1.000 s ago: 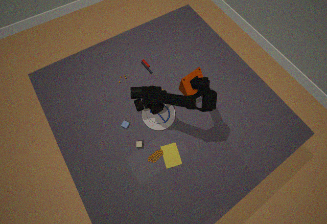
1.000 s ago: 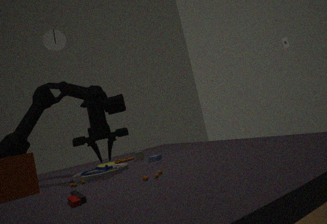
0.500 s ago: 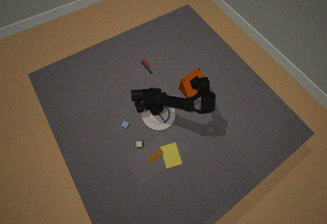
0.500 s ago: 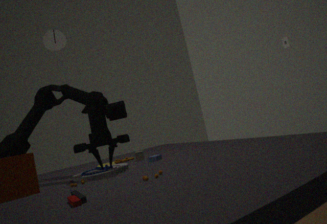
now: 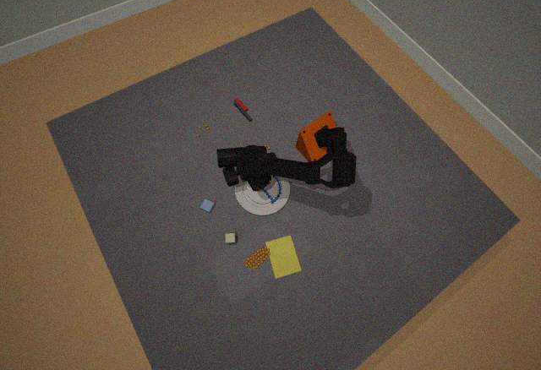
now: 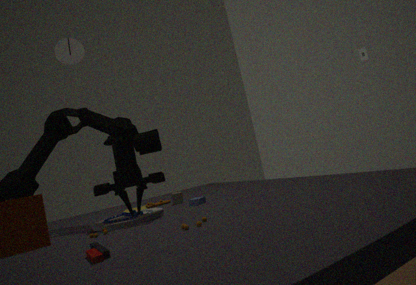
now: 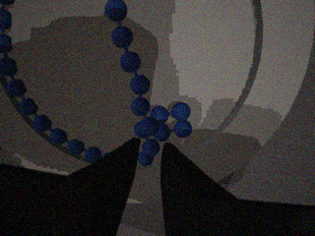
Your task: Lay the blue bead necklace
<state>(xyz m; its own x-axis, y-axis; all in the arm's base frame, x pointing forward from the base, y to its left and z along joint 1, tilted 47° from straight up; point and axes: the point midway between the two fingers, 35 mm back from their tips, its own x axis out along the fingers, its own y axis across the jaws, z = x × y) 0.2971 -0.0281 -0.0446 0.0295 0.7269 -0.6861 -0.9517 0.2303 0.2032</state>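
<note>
Right now my gripper tip is 5 cm to the right of the round white bead board, 1 cm past it and 1 cm above it. Also, from my gripper tip: cream cube (19 cm ahead, 13 cm to the left); yellow sheet (28 cm to the left, 9 cm ahead, 1 cm below); light blue cube (18 cm ahead, 2 cm to the right, 1 cm below).
</note>
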